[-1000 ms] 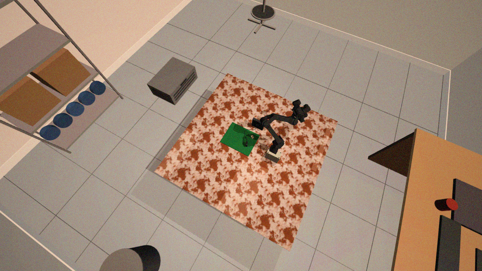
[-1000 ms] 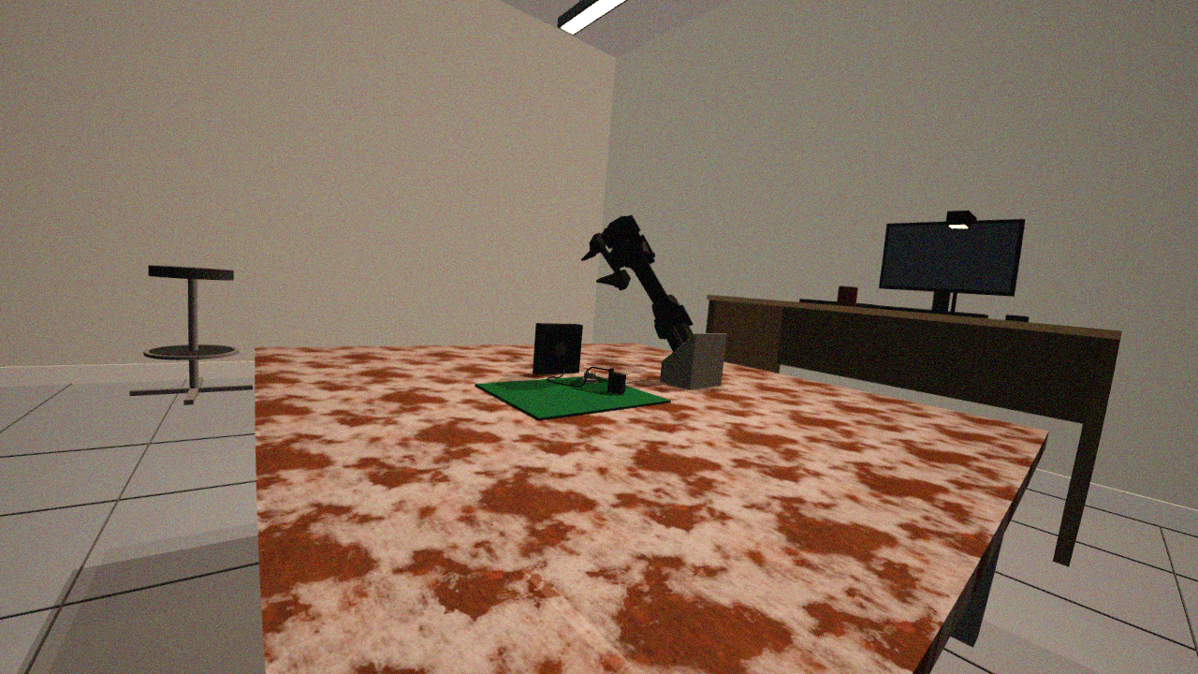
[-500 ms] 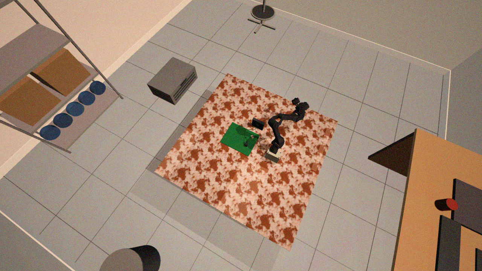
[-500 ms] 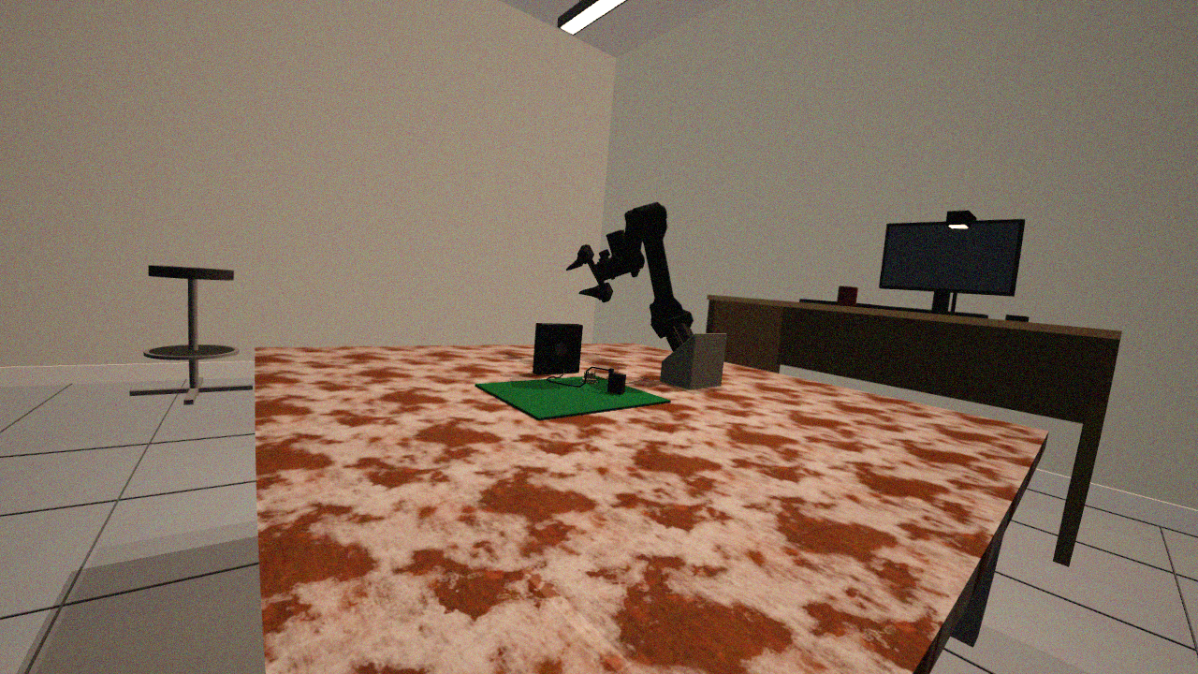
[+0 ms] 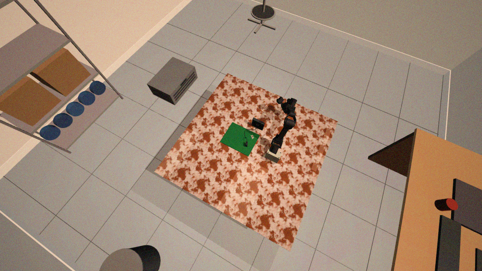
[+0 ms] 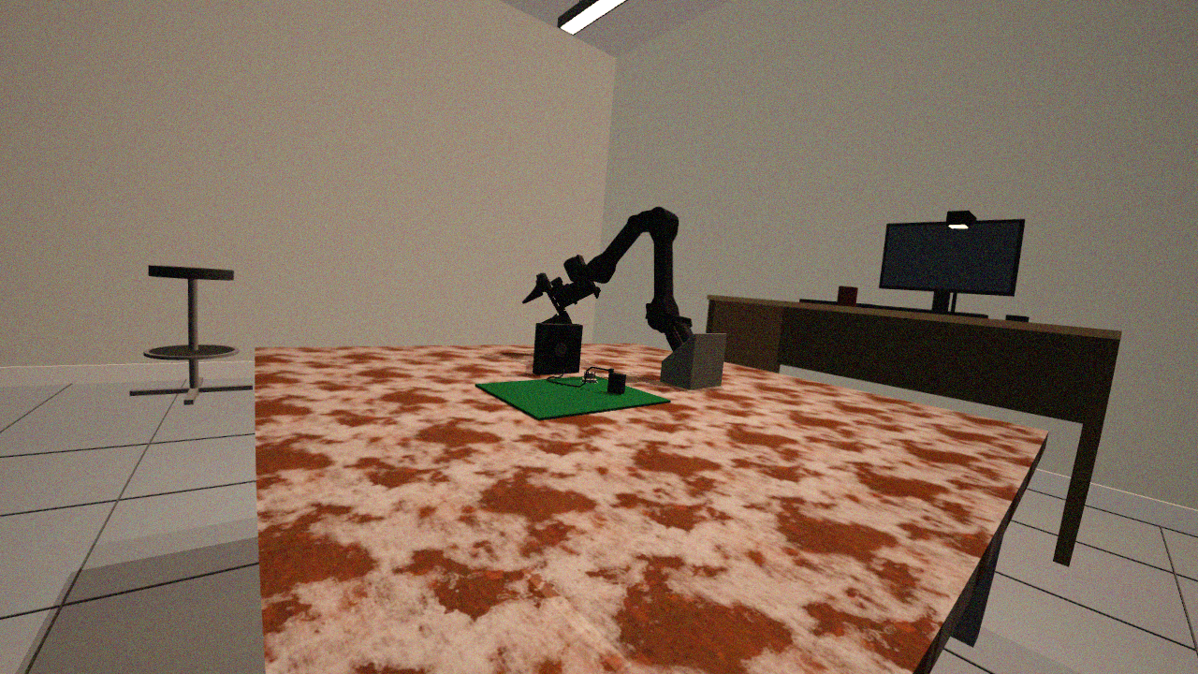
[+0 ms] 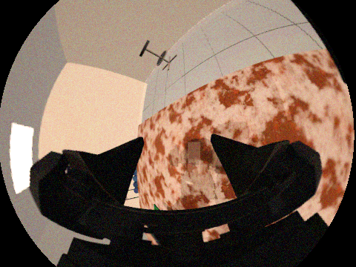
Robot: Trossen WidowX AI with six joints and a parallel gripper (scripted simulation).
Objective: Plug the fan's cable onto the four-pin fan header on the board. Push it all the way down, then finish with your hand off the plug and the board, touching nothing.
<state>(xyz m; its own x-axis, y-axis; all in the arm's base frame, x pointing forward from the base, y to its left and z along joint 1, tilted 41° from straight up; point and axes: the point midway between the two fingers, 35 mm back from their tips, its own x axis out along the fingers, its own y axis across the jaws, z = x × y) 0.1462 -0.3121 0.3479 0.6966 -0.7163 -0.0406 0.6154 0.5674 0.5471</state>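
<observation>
The black plug lies 8 cm ahead of my gripper tip, 52 cm to the left of it and 9 cm below it. Also, from my gripper tip: green board (16 cm ahead, 49 cm to the left, 13 cm below); then white four-pin header (7 cm ahead, 42 cm to the left, 12 cm below); then black fan (8 cm ahead, 30 cm to the left, 6 cm below).
</observation>
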